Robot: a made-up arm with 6 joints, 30 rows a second.
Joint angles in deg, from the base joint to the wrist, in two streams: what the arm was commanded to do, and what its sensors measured. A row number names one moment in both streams.
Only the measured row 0 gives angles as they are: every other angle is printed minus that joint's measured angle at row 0.
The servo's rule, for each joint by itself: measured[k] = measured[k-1] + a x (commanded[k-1-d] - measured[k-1]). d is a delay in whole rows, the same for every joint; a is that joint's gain. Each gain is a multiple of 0.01, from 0.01 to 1. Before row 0 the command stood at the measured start. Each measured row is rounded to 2 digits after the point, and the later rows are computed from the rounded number. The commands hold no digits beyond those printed.
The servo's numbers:
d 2
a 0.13 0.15 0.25 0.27 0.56 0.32
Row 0, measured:
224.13, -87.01, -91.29, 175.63, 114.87, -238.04
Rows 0 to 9, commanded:
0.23, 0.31, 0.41, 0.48, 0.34, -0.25
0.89, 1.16, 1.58, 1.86, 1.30, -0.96
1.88, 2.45, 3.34, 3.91, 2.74, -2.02
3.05, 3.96, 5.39, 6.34, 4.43, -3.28
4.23, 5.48, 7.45, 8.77, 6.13, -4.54
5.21, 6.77, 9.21, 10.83, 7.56, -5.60
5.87, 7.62, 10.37, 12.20, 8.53, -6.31
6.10, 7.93, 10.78, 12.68, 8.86, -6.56
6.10, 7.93, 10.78, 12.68, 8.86, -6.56
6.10, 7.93, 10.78, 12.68, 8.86, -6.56
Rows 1 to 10, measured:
0.00, 0.00, 0.00, 0.00, 0.00, 0.00
0.00, 0.00, 0.00, 0.00, 0.00, 0.00
0.03, 0.05, 0.10, 0.13, 0.19, -0.08
0.14, 0.22, 0.47, 0.60, 0.81, -0.36
0.37, 0.55, 1.19, 1.49, 1.89, -0.89
0.72, 1.06, 2.24, 2.80, 3.31, -1.65
1.18, 1.72, 3.54, 4.41, 4.89, -2.57
1.70, 2.48, 4.96, 6.14, 6.39, -3.54
2.24, 3.25, 6.31, 7.78, 7.59, -4.43
2.74, 3.95, 7.43, 9.10, 8.30, -5.11

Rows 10 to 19, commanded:
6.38, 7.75, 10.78, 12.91, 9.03, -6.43
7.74, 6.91, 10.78, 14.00, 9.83, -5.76
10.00, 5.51, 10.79, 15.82, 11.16, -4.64
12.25, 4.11, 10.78, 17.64, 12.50, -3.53
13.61, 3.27, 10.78, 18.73, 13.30, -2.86
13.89, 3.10, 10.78, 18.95, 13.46, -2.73
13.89, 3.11, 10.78, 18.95, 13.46, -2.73
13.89, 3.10, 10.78, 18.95, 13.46, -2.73
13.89, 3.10, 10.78, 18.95, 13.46, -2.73
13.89, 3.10, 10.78, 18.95, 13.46, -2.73
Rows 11 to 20, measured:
3.18, 4.55, 8.27, 10.07, 8.61, -5.57
3.56, 5.06, 8.90, 10.77, 8.75, -5.89
3.93, 5.46, 9.37, 11.35, 8.91, -6.06
4.43, 5.68, 9.72, 12.07, 9.43, -5.96
5.15, 5.65, 9.99, 13.08, 10.40, -5.54
6.07, 5.42, 10.19, 14.31, 11.58, -4.90
7.05, 5.10, 10.34, 15.50, 12.54, -4.25
7.94, 4.80, 10.45, 16.43, 13.06, -3.76
8.71, 4.55, 10.53, 17.11, 13.28, -3.43
9.38, 4.33, 10.59, 17.61, 13.38, -3.21

